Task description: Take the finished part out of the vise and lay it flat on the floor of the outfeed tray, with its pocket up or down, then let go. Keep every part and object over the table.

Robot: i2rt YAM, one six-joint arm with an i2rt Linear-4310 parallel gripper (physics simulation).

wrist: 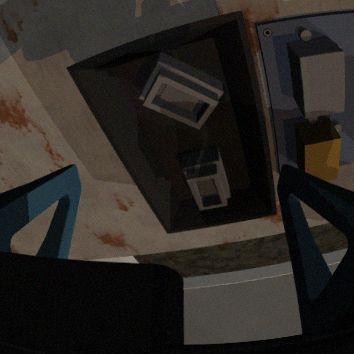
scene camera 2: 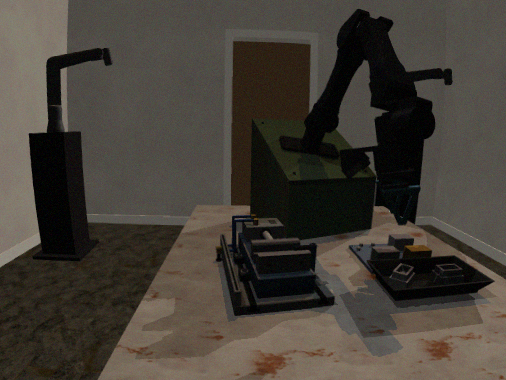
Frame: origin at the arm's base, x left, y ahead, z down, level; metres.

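Seen in the pictures: gripper, fingertip midpoint: (wrist: 178,175) (scene camera 2: 397,218); arm's base, origin of the base link: (scene camera 2: 309,147).
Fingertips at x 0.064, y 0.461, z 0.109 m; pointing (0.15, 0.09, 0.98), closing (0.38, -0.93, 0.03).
Pixels of each thing's middle, then the offset from my fingertips to it.
- finished part, body centre: (wrist: 180,92) (scene camera 2: 402,276) dx +0.025, dy +0.012, dz +0.125 m
- second grey pocketed part, body centre: (wrist: 207,180) (scene camera 2: 447,274) dx +0.136, dy +0.026, dz +0.125 m
- vise, body centre: (scene camera 2: 268,255) dx -0.248, dy -0.093, dz +0.105 m
- blue-grey plate, body centre: (wrist: 346,98) (scene camera 2: 392,256) dx +0.095, dy -0.146, dz +0.150 m
- yellow block, body centre: (wrist: 316,151) (scene camera 2: 416,254) dx +0.138, dy -0.099, dz +0.129 m
The finished part (scene camera 2: 402,272) (wrist: 182,95), a grey block with its pocket up, rests inside the black outfeed tray (scene camera 2: 435,291) (wrist: 127,145), turned askew to the tray's sides. I cannot tell if it lies fully flat. A second grey pocketed part (scene camera 2: 448,270) (wrist: 209,187) is in the tray beside it, apart from it. My gripper (scene camera 2: 401,220) (wrist: 178,175) is open and empty, above the tray, with its blue fingers wide apart. The vise (scene camera 2: 282,261) stands left of the tray in the scene view; no part shows above its jaws.
A blue-grey plate (scene camera 2: 356,248) (wrist: 280,65) behind the tray bears grey blocks (scene camera 2: 401,240) (wrist: 324,82) and a yellow block (scene camera 2: 417,251) (wrist: 321,159). A large green sloped cabinet (scene camera 2: 320,205) stands at the back of the table. The table's edge runs close past the tray.
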